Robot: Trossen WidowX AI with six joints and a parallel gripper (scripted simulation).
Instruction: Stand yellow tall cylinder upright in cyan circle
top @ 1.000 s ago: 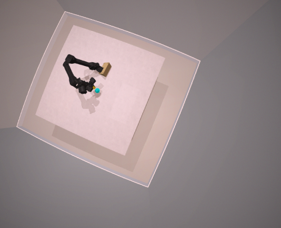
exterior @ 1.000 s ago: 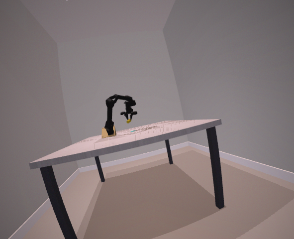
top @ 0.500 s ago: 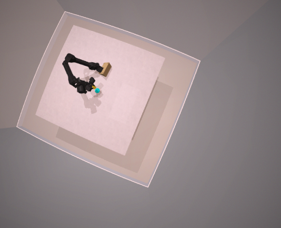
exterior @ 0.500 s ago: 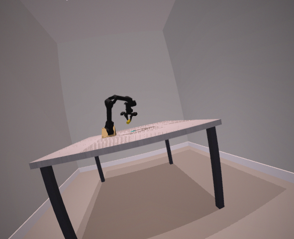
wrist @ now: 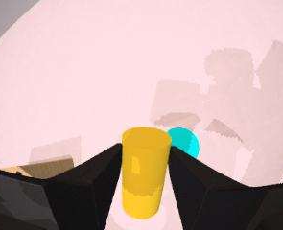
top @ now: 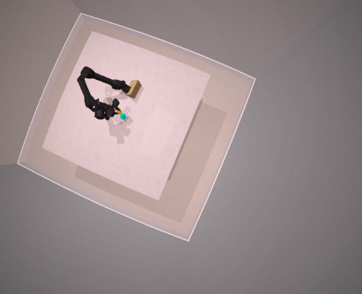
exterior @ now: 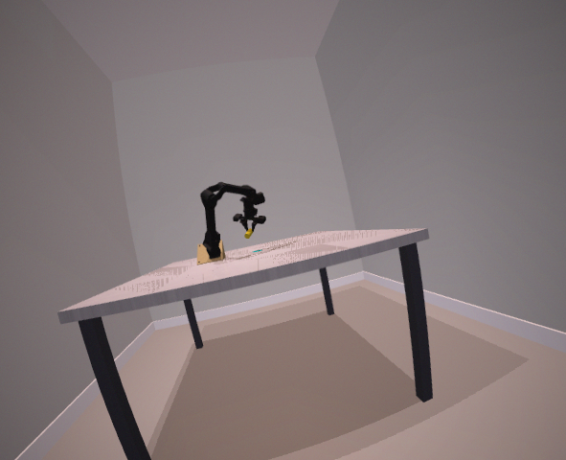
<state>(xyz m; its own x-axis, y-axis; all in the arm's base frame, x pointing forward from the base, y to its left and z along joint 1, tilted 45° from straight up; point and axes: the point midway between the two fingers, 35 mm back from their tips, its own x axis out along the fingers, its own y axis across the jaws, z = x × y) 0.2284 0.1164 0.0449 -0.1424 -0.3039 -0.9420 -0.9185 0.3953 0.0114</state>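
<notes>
My gripper tip is 2 cm short of the cyan circle, 1 cm to the left of it and 12 cm above it. From my gripper tip the other things lie so: yellow tall cylinder 1 cm behind, 2 cm to the right, 1 cm below.
</notes>
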